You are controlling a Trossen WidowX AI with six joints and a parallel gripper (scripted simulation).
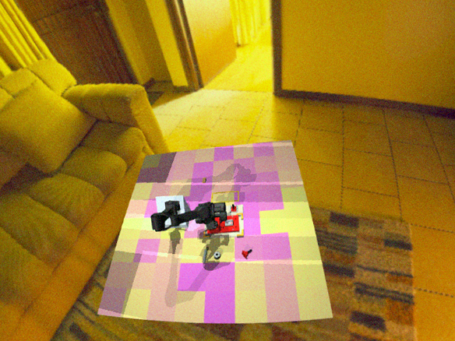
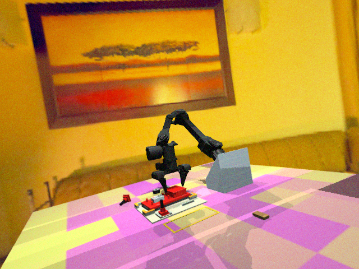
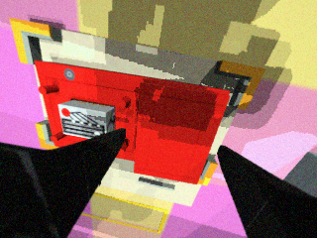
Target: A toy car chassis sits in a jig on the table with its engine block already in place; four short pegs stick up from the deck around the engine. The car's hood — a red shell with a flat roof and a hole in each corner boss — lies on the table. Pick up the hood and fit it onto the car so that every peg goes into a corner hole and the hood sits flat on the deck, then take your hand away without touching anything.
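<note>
Now: gripper tip 1 cm above the red hood. Round my gripper tip: jig (6 cm ahead, 4 cm below, 3 cm to the left); then orange block (38 cm to the left, 13 cm behind, 4 cm below); then grey rod (20 cm to the right, 4 cm below, 4 cm behind).
</note>
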